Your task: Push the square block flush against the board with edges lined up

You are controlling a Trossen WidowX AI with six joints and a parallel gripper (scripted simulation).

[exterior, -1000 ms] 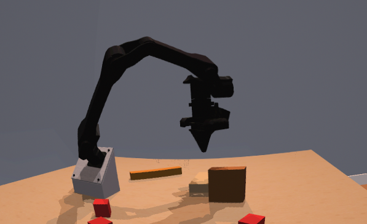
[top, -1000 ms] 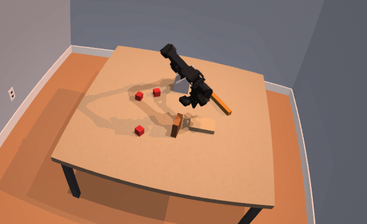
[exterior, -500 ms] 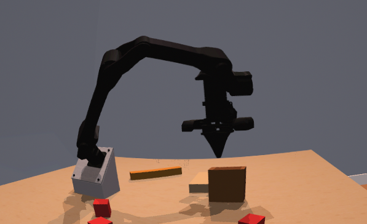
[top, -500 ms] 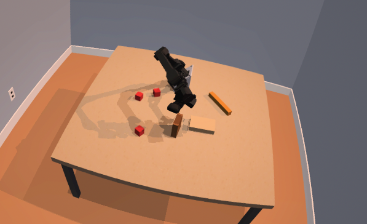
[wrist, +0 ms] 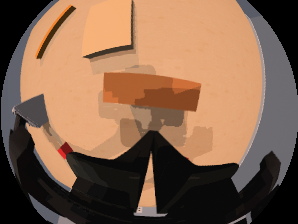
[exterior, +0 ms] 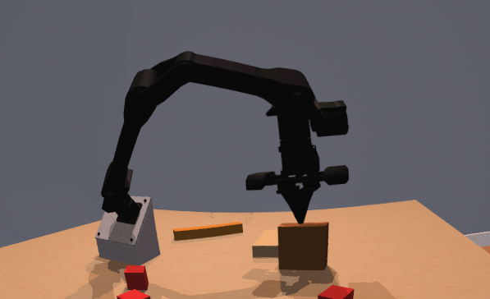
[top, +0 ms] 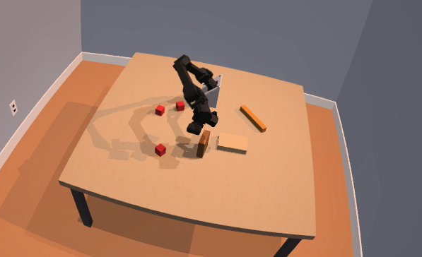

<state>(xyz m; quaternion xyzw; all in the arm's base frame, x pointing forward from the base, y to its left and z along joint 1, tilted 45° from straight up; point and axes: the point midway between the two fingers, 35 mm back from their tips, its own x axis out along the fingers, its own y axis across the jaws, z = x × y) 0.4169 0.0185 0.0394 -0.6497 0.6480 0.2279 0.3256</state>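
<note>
Now: the brown square block 40 mm to the left of my gripper tip and 60 mm below it. From my gripper tip the other things lie so: thin orange bar (330 mm behind, 280 mm to the left, 100 mm below); tan board (90 mm behind, 190 mm to the left, 100 mm below).
</note>
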